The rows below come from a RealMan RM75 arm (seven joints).
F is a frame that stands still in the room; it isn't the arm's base.
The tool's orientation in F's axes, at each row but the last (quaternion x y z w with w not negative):
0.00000, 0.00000, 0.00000, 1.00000
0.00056, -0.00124, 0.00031, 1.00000
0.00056, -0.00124, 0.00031, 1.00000
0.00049, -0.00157, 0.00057, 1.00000
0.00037, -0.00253, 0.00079, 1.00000
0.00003, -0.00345, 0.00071, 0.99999
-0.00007, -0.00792, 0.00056, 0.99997
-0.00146, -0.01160, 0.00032, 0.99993
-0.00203, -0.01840, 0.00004, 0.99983
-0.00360, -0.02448, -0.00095, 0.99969
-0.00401, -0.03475, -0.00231, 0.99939
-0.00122, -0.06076, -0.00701, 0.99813
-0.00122, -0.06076, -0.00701, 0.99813
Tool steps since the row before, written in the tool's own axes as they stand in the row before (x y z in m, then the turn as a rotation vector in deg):
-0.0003, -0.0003, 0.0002, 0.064, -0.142, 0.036
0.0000, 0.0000, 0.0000, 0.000, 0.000, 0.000
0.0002, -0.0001, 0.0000, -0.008, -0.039, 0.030
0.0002, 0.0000, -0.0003, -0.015, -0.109, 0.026
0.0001, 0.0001, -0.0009, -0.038, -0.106, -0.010
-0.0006, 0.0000, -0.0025, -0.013, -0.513, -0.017
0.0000, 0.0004, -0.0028, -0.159, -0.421, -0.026
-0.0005, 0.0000, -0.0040, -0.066, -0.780, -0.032
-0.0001, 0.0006, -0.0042, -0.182, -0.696, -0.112
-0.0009, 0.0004, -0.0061, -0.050, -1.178, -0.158
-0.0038, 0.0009, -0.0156, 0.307, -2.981, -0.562
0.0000, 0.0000, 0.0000, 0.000, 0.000, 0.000
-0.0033, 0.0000, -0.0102, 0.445, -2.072, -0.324
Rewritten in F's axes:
-0.0003, -0.0003, 0.0002, 0.064, -0.142, 0.036
0.0000, 0.0000, 0.0000, 0.000, 0.000, 0.000
0.0002, -0.0001, 0.0000, -0.008, -0.039, 0.030
0.0002, 0.0000, -0.0003, -0.015, -0.109, 0.026
0.0001, 0.0001, -0.0009, -0.038, -0.106, -0.010
-0.0006, 0.0000, -0.0025, -0.012, -0.513, -0.017
0.0000, 0.0004, -0.0028, -0.158, -0.421, -0.028
-0.0004, 0.0000, -0.0040, -0.065, -0.780, -0.031
0.0001, 0.0006, -0.0042, -0.178, -0.696, -0.116
-0.0006, 0.0004, -0.0061, -0.045, -1.179, -0.152
-0.0027, 0.0008, -0.0158, 0.331, -2.987, -0.516
0.0000, 0.0000, 0.0000, 0.000, 0.000, 0.000
-0.0020, 0.0000, -0.0105, 0.452, -2.079, -0.264

